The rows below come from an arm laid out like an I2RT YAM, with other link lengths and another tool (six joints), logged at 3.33 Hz.
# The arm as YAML. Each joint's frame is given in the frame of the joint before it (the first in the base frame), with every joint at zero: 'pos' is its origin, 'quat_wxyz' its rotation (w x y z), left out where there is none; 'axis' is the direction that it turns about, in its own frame. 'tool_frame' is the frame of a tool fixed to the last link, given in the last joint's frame.
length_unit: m
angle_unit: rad
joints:
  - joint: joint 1
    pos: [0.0, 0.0, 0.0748]
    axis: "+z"
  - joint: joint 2
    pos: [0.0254, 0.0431, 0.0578]
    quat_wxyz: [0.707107, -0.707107, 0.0, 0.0]
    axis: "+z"
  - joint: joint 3
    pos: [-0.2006, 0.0, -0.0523]
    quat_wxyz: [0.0, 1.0, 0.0, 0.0]
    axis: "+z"
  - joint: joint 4
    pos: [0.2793, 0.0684, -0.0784]
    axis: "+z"
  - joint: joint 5
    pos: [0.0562, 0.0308, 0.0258]
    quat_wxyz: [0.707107, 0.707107, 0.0, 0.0]
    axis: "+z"
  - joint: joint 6
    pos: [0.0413, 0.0, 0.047]
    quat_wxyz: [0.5, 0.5, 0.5, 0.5]
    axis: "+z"
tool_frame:
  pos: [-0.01, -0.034, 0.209]
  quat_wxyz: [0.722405, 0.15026, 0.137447, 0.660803]
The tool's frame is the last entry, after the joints.
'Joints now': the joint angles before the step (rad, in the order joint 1, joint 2, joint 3, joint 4, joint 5, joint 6). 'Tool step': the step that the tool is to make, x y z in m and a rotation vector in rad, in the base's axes. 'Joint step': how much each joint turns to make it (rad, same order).
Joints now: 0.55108 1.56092 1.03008 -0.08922 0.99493 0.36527
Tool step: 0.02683 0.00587 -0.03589 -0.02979 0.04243 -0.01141
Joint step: -0.02032 0.20433 0.11280 0.05249 -0.00494 -0.01513
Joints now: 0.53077 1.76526 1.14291 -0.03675 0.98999 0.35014
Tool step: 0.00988 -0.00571 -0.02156 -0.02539 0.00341 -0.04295
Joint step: -0.00925 0.12286 0.05875 0.04031 0.03898 0.00958
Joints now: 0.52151 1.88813 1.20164 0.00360 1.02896 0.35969
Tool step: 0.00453 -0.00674 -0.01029 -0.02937 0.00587 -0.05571
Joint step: -0.00149 0.09816 0.08163 -0.03538 0.05585 0.03697
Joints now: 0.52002 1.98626 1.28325 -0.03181 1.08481 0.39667
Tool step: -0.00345 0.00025 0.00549 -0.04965 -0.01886 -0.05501
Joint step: 0.02429 0.06926 0.07609 -0.05064 0.09362 0.03848
